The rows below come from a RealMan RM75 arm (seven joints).
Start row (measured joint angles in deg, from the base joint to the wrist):
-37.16 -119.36 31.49 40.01 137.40 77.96 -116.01
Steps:
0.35 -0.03 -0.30 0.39 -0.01 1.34 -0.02
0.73 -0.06 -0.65 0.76 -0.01 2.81 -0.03
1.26 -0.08 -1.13 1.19 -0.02 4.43 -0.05
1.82 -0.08 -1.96 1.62 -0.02 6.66 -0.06
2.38 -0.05 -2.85 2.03 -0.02 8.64 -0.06
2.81 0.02 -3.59 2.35 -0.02 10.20 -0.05
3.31 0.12 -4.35 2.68 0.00 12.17 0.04
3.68 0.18 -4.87 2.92 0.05 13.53 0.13
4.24 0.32 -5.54 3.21 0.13 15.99 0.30
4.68 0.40 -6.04 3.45 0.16 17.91 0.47
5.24 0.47 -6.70 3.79 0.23 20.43 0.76
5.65 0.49 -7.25 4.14 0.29 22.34 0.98
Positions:
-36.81 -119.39 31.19 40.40 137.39 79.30 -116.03
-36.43 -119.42 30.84 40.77 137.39 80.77 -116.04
-35.90 -119.44 30.36 41.20 137.38 82.39 -116.06
-35.34 -119.44 29.53 41.63 137.38 84.62 -116.07
-34.78 -119.41 28.64 42.04 137.38 86.60 -116.07
-34.35 -119.34 27.90 42.36 137.38 88.16 -116.06
-33.85 -119.24 27.14 42.69 137.40 90.13 -115.97
-33.48 -119.18 26.62 42.93 137.45 91.49 -115.88
-32.92 -119.04 25.95 43.22 137.53 93.95 -115.71
-32.48 -118.96 25.45 43.46 137.56 95.87 -115.54
-31.92 -118.89 24.79 43.80 137.63 98.39 -115.25
-31.51 -118.87 24.24 44.15 137.69 100.30 -115.03

